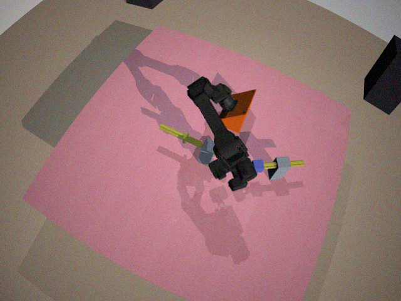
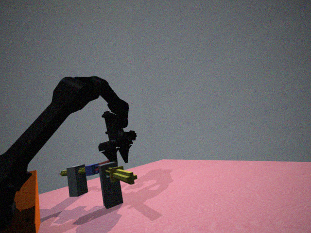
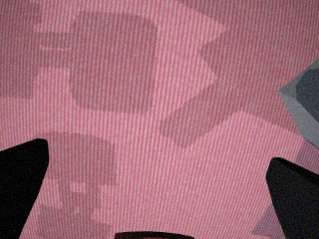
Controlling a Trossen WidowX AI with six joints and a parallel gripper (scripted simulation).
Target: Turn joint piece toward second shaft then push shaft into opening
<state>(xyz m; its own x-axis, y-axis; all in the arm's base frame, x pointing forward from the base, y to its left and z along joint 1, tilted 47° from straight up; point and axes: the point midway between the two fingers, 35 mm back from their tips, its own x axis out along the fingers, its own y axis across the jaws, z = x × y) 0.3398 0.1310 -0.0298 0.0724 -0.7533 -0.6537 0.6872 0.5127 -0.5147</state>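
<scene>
Now: the red square joint piece 5 cm to the left of my gripper tip, 5 cm behind it and 1 cm above it.
</scene>
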